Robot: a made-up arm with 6 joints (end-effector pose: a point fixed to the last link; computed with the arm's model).
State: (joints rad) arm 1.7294 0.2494 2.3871 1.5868 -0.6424 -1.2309
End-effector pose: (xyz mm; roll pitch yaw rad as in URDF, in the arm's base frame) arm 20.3 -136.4 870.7 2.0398 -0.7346 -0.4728
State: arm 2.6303 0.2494 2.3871 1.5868 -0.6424 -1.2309
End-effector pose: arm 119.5 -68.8 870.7 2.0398 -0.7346 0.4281
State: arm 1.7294 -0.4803 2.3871 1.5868 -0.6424 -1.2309
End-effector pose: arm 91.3 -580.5 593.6 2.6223 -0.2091 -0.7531
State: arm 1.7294 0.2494 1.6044 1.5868 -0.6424 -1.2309
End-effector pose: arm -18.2 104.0 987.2 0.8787 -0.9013 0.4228
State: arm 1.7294 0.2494 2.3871 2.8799 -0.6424 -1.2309
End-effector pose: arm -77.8 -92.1 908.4 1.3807 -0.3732 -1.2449
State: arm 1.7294 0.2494 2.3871 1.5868 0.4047 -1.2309
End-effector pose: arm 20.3 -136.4 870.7 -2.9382 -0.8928 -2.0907
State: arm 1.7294 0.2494 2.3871 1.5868 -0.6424 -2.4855
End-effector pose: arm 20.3 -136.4 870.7 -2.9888 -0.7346 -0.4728
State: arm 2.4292 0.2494 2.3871 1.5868 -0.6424 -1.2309
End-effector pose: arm 103.3 -91.2 870.7 2.0398 -0.7346 0.2270
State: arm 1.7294 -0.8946 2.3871 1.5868 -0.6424 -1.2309
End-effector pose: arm 112.1 -710.4 319.0 2.8733 0.1216 -0.7643
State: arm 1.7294 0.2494 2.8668 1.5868 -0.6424 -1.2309
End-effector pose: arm 32.8 -214.9 722.7 2.4568 -0.4033 -0.7029
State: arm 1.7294 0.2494 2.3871 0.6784 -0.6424 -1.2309
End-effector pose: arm 89.8 -95.1 889.6 2.3330 -1.1834 0.0619
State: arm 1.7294 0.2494 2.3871 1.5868 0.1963 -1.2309
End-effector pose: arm 20.3 -136.4 870.7 3.0846 -0.9774 -1.7684
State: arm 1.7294 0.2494 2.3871 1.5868 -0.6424 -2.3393
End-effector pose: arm 20.3 -136.4 870.7 -3.1350 -0.7346 -0.4728
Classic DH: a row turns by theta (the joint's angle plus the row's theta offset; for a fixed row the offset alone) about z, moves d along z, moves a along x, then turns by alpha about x. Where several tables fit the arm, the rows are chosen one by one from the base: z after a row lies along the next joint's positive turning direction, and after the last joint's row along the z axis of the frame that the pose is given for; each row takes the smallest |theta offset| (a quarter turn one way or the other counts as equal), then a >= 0, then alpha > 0; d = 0 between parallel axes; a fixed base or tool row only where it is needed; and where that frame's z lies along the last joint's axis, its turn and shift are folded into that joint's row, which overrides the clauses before.
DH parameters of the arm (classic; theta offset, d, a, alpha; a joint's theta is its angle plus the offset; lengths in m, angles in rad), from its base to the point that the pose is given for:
joint 1: 0 0.1434 0 -1.5708
joint 2: -1.5708 0 0.5063 3.1416
joint 3: 0 0 0 -1.5708
joint 4: 0 -0.3408 0 1.5708
joint 5: 0 0.0946 0 -1.5708
joint 6: 1.5708 0 0 1.5708
tool (fixed): -1.5708 0 0 0

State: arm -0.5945 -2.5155 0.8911 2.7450 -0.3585 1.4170
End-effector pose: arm -461.5 417.3 -391.4 -0.9513 0.5915 2.7111
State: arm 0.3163 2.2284 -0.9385 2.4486 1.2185 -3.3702
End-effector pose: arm 33.0 87.4 -217.9 -1.7039 -0.8192 2.3859
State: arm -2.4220 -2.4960 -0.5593 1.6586 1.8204 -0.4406
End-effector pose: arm 392.5 332.9 23.5 -3.0733 0.2016 -1.0232
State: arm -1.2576 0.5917 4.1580 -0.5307 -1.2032 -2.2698
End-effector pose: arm -92.4 20.4 466.8 -0.2668 -0.6252 1.2622
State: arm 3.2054 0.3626 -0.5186 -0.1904 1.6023 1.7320
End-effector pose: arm -387.7 68.3 342.5 -1.5731 -0.7059 2.9542
